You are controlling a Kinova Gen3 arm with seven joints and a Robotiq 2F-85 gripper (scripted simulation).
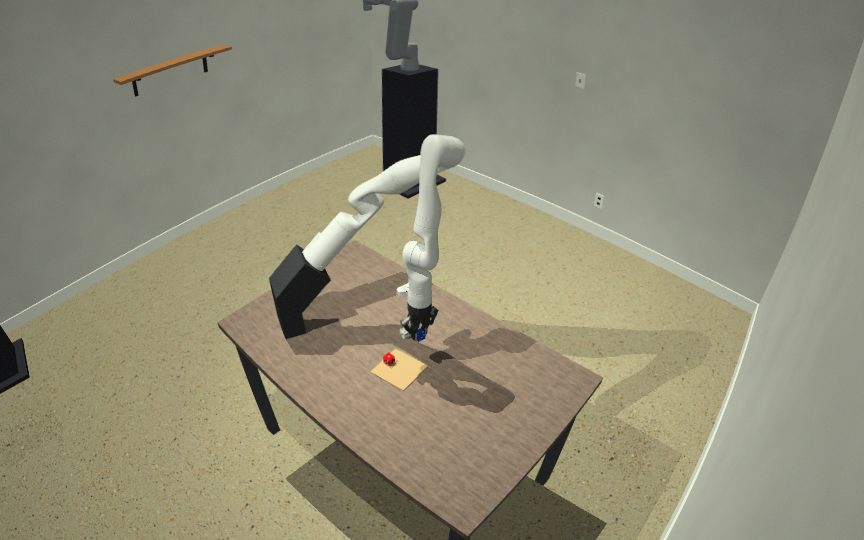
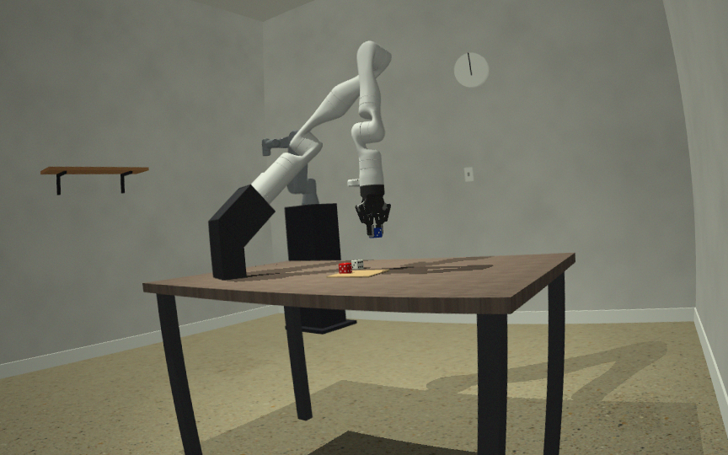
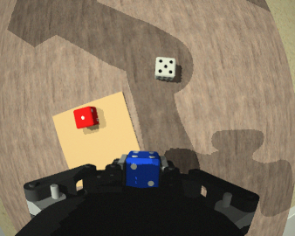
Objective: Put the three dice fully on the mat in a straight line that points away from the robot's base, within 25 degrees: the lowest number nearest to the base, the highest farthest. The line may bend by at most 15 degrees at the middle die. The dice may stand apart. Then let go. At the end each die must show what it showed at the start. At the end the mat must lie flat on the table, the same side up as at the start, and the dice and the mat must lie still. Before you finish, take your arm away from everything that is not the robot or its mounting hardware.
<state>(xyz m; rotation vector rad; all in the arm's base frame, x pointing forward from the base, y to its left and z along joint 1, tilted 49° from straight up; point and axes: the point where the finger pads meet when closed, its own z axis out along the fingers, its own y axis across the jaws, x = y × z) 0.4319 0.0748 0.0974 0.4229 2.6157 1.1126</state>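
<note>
Right now the tan mat is 12 cm below my hand, 9 cm to the right of it and 1 cm behind it. From my hand the other things lie so: blue die: 1 cm below; then red die: 10 cm below, 9 cm to the right, 6 cm behind; then white die: 12 cm behind, 11 cm below, 4 cm to the left.
</note>
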